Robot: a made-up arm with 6 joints. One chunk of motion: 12 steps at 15 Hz.
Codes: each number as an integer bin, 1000 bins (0 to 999) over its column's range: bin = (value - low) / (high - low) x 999, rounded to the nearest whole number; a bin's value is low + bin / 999 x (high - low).
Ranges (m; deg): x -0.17..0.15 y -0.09..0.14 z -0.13..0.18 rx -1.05..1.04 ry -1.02..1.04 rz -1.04..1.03
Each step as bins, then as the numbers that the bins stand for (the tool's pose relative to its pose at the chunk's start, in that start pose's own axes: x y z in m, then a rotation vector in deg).
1 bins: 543 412 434 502 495 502
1 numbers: 0.0039 0.0049 0.0047 0.00 0.00 0.00
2 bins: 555 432 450 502 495 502
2 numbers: 0.0078 0.0095 0.0096 0.00 0.00 0.00
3 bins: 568 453 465 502 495 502
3 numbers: 0.0119 0.0143 0.0143 0.00 0.00 0.00
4 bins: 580 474 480 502 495 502
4 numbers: 0.0158 0.0191 0.0189 0.00 0.00 0.00
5 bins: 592 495 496 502 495 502
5 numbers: 0.0196 0.0240 0.0239 0.00 0.00 0.00
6 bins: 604 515 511 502 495 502
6 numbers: 0.0235 0.0286 0.0286 0.00 0.00 0.00
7 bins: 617 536 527 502 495 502
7 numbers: 0.0276 0.0334 0.0335 0.00 0.00 0.00
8 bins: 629 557 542 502 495 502
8 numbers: 0.0315 0.0382 0.0382 0.00 0.00 0.00
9 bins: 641 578 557 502 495 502
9 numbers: 0.0353 0.0431 0.0428 0.00 0.00 0.00
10 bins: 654 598 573 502 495 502
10 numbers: 0.0395 0.0477 0.0478 0.00 0.00 0.00
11 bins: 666 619 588 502 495 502
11 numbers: 0.0433 0.0525 0.0525 0.00 0.00 0.00
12 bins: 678 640 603 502 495 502
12 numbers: 0.0472 0.0573 0.0571 0.00 0.00 0.00
